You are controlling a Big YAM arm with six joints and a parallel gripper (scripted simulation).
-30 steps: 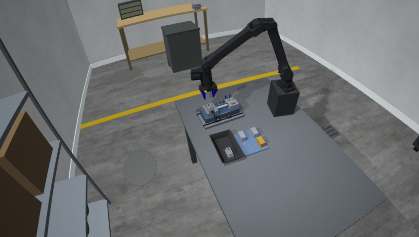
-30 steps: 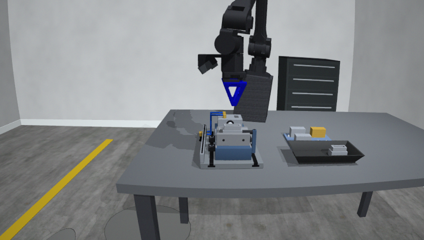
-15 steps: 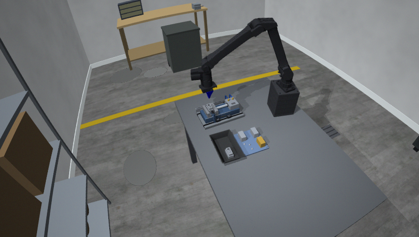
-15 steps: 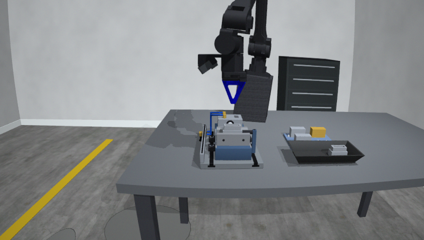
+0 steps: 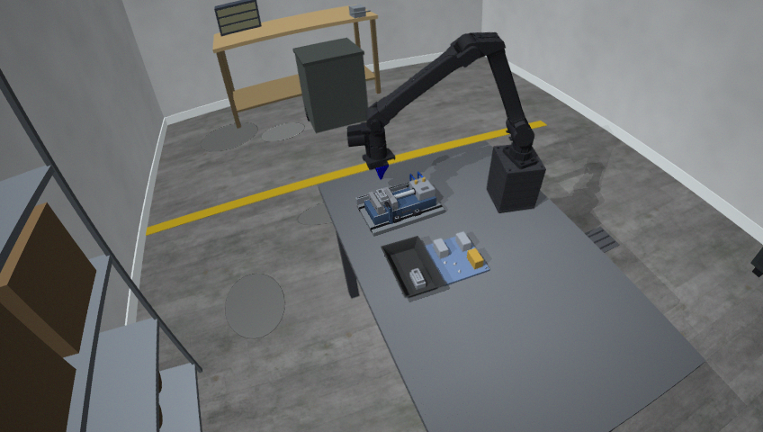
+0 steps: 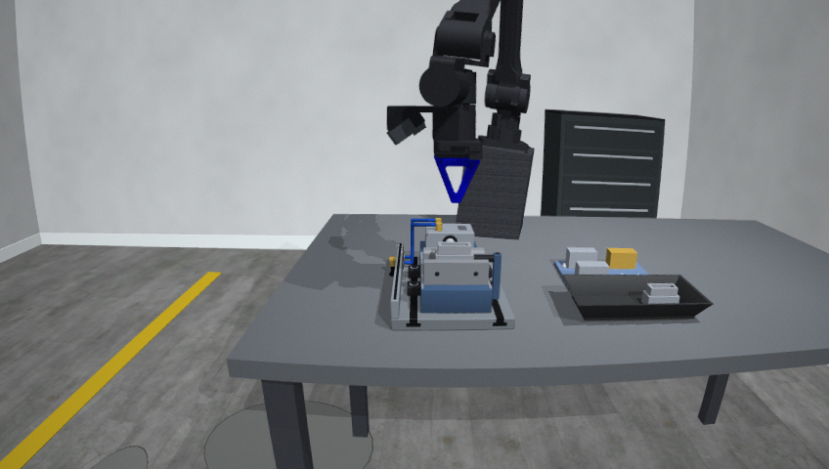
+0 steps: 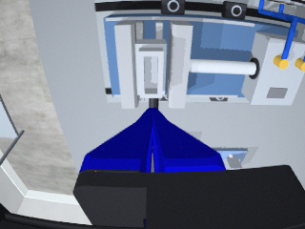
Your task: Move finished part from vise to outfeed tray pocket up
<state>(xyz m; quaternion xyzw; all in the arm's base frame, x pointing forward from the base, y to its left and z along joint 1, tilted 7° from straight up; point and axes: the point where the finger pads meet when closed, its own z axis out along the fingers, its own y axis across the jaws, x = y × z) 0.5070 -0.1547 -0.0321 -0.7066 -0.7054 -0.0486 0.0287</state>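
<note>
My gripper is now 150 mm above the blue vise and 70 mm past it. The rest, counted from my hand: yellow block (370 mm to the left, 190 mm behind, 160 mm below); blue plate (320 mm to the left, 190 mm below, 140 mm behind).
</note>
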